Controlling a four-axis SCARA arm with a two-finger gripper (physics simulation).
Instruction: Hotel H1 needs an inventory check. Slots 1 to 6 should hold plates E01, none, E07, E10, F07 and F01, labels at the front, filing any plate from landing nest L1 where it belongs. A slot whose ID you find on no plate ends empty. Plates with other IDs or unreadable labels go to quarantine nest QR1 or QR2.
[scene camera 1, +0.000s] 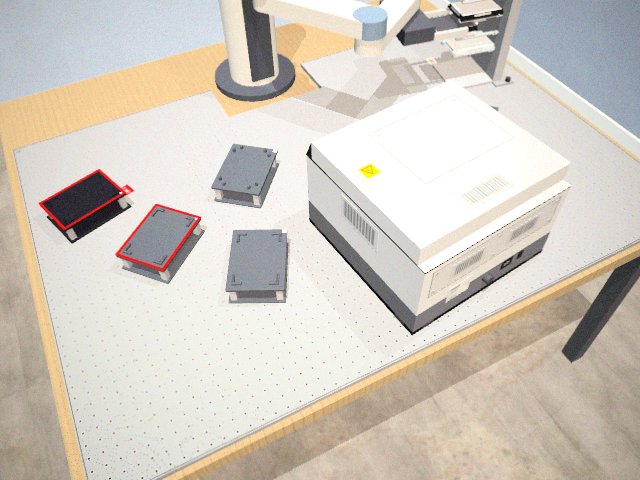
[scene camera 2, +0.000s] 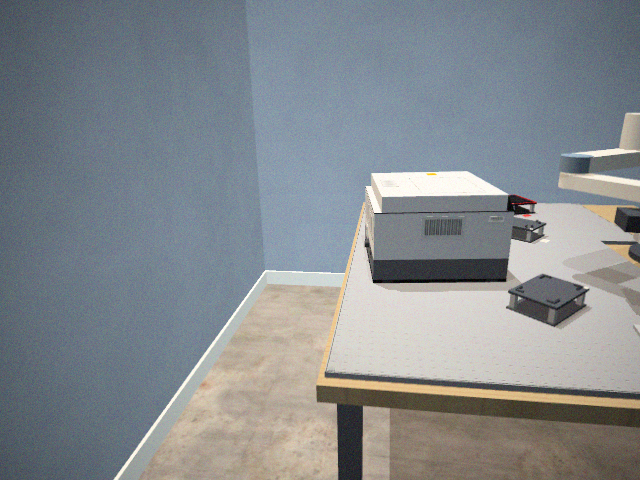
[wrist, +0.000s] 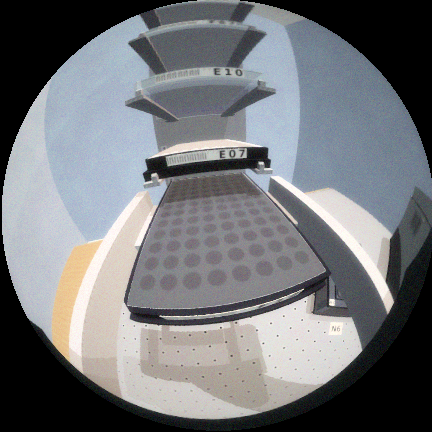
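Pixels of known places: gripper, fingertip midpoint: (wrist: 210, 191); arm's base at its link origin: (scene camera 1: 255, 77).
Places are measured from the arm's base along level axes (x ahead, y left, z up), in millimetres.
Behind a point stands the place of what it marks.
My gripper (wrist: 210, 191) {z 195, x 299, y 512 mm} is shut on a dark-rimmed plate with grey wells (wrist: 215, 240) {z 197, x 288, y 458 mm}, level between the fingers. Its label cannot be read. Its far end is close below plate E07 (wrist: 233, 154) {z 226, x 313, y 496 mm}, which is black with a pale lid and sits in hotel H1 (wrist: 197, 131) {z 246, x 312, y 624 mm} (scene camera 1: 504, 46) {z 132, x 388, y 622 mm}. Above it sits a clear plate labelled E10 (wrist: 228, 73) {z 279, x 312, y 496 mm}. Higher up, another plate edge (wrist: 215, 22) shows, its label too small to read. In scene camera 1, a black plate (scene camera 1: 475, 10) {z 231, x 327, y 543 mm} and a pale plate (scene camera 1: 469, 46) {z 125, x 331, y 544 mm} sit in the hotel; the fingers are partly hidden there.
A large white instrument (scene camera 1: 439, 155) {z 267, x 804, y 83 mm} (scene camera 2: 439, 232) {z 164, x 780, y 276 mm} stands on the deck. Two red-edged nests (scene camera 1: 77, 201) {z 63, x 358, y -598 mm} (scene camera 1: 158, 237) {z 63, x 558, y -459 mm} and two grey nests (scene camera 1: 245, 167) {z 62, x 436, y -202 mm} (scene camera 1: 257, 260) {z 63, x 720, y -290 mm} stand to its left. A label N6 (wrist: 336, 328) {z 13, x 450, y 322 mm} lies beside a dark nest corner, right of the held plate.
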